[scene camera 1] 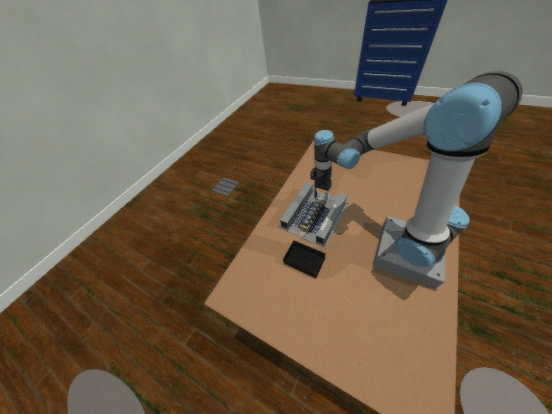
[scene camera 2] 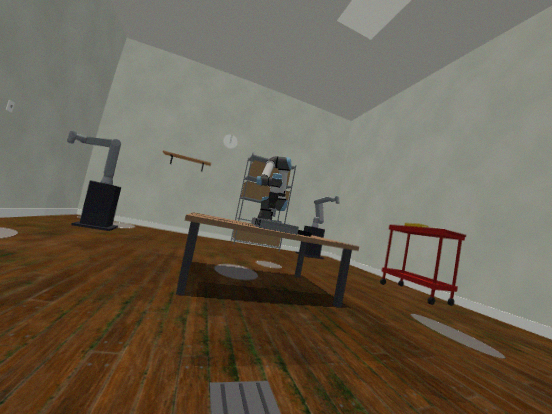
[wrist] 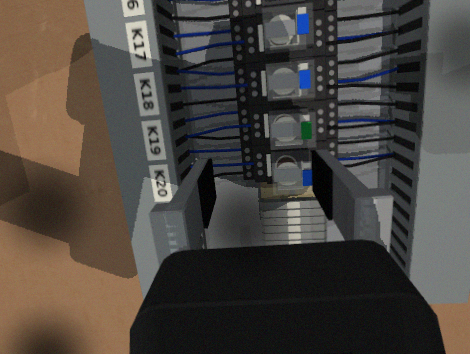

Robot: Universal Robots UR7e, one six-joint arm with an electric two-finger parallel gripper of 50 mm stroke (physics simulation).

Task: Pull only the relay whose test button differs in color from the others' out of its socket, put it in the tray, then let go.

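Where they show: gripper, fingertip midpoint: (scene camera 1: 320,198) (scene camera 2: 272,216) (wrist: 262,175); arm's base, origin of the base link: (scene camera 2: 264,219).
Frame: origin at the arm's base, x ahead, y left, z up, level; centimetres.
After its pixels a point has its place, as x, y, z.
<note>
The relay with the green test button (wrist: 287,129) @[47.8, -11.0, -0.5] sits in its socket, second from the terminal-block end, beside label K19 (wrist: 153,142) @[39.2, -9.7, -1.0]. The end relay (wrist: 287,173) @[47.2, -13.7, -0.5], beside K20, and the relays at K18 (wrist: 286,81) @[48.3, -8.3, -0.5] and K17 (wrist: 281,29) @[48.7, -5.5, -0.5] have blue buttons. My gripper (scene camera 1: 321,196) @[45.9, -12.4, 2.9] (wrist: 262,175) @[45.9, -12.4, 2.9] is open and empty, pointing down over the panel. In the wrist view its fingertips appear on either side of the end relay and terminal blocks, with the green-button relay beyond them. Its exact height is unclear. The black tray (scene camera 1: 304,259) @[45.9, 17.5, -7.0] (scene camera 2: 304,233) @[53.8, 15.4, -5.7] lies beside the panel, apart from it.
Two grey wire ducts (scene camera 1: 296,206) @[57.4, -7.3, -1.0] (scene camera 1: 332,220) @[37.9, -3.6, -1.0] stand along both sides of the relay row, with wires running in between. Terminal blocks (wrist: 294,220) @[46.8, -17.9, -2.6] adjoin the end relay. The robot's base (scene camera 1: 410,270) @[4.3, 12.3, -0.1] stands on the wooden table (scene camera 1: 345,320) @[24.1, 36.6, -7.3].
</note>
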